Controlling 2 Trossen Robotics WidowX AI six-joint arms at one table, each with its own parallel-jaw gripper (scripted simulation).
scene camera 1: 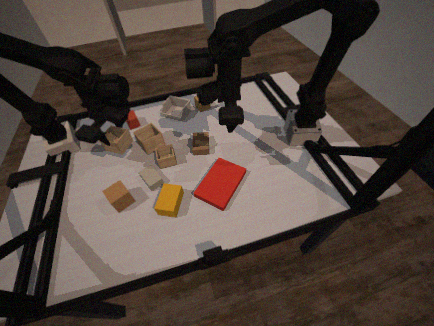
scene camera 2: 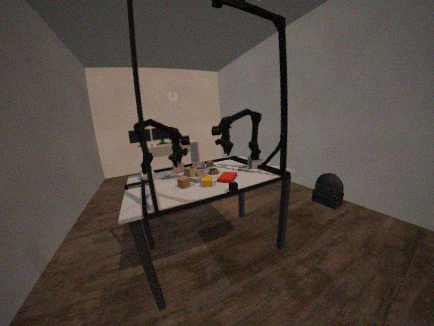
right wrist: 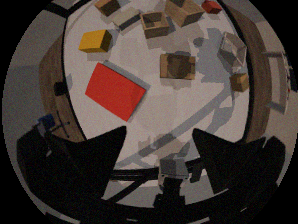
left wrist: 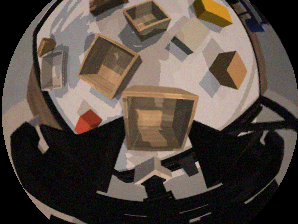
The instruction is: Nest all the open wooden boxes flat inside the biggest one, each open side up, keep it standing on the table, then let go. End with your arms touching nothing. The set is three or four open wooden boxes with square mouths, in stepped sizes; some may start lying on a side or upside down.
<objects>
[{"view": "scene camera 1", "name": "my left gripper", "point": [115,137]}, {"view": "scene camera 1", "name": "my right gripper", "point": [229,122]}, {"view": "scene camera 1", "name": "red slab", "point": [220,183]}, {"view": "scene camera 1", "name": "yellow block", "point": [168,203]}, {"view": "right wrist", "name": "my right gripper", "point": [160,131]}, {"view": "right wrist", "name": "red slab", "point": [118,94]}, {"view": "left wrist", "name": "my left gripper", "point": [157,120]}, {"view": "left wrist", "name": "wooden box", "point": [105,65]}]
</objects>
